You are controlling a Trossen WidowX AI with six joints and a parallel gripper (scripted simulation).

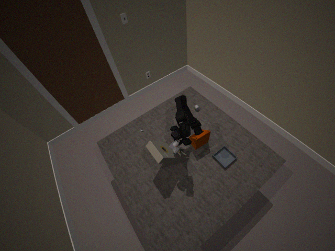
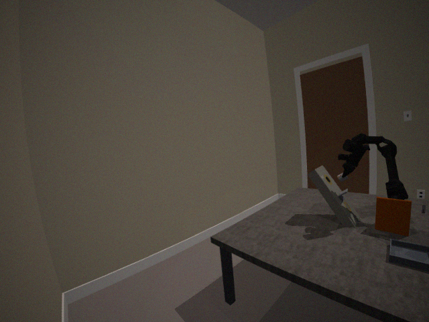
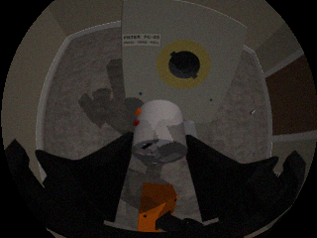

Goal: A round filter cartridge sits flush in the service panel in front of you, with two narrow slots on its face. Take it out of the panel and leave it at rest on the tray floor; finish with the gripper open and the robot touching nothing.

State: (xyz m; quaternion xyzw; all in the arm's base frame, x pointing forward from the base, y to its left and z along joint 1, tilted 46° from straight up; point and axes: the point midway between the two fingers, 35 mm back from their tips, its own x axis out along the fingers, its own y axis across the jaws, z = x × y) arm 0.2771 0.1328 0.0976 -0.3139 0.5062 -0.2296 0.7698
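My gripper tip is now 32 cm past the grey tray, 28 cm above it and 26 cm to the right of it. Round my gripper tip: round filter cartridge (right at my gripper tip); then service panel (12 cm below, 7 cm ahead, 4 cm to the right).
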